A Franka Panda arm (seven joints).
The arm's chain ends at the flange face. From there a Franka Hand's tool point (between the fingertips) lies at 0.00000 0.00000 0.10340 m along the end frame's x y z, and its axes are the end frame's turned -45 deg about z.
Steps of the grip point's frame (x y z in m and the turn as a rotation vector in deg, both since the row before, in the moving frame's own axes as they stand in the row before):
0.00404 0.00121 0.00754 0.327 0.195 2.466
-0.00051 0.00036 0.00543 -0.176 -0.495 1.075
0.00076 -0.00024 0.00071 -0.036 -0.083 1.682
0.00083 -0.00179 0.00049 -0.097 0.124 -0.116
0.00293 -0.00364 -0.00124 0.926 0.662 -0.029
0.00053 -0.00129 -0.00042 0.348 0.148 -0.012
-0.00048 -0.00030 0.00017 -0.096 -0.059 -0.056
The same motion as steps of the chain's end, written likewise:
0.00387 -0.00133 0.00754 0.369 -0.093 2.466
0.00031 -0.00024 0.00543 -0.474 -0.226 1.075
0.00043 -0.00086 0.00071 -0.084 -0.033 1.682
-0.00096 -0.00182 0.00049 0.019 0.156 -0.116
-0.00016 -0.00262 -0.00122 1.123 -0.187 -0.029
-0.00028 -0.00065 -0.00042 0.351 -0.141 -0.012
-0.00060 -0.00007 0.00017 -0.110 0.026 -0.056

